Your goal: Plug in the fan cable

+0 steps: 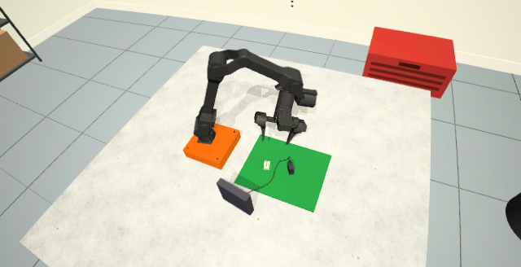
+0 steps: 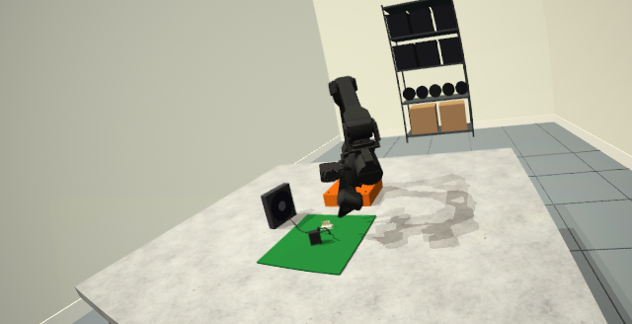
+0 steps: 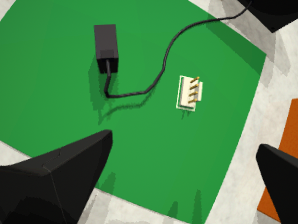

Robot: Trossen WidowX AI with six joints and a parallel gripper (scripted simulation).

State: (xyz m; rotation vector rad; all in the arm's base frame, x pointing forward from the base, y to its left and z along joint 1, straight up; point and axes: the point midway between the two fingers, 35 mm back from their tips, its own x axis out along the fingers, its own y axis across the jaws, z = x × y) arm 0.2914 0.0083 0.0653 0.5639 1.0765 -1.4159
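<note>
My gripper tip is 7 cm to the left of the black plug, 7 cm short of it and 6 cm above it. The rest, counted from my gripper tip: green board (10 cm below, 6 cm to the right, 4 cm ahead); then black fan (22 cm to the right, 9 cm behind, 2 cm below); then pale fan header (8 cm below, 6 cm to the right, 2 cm behind).
</note>
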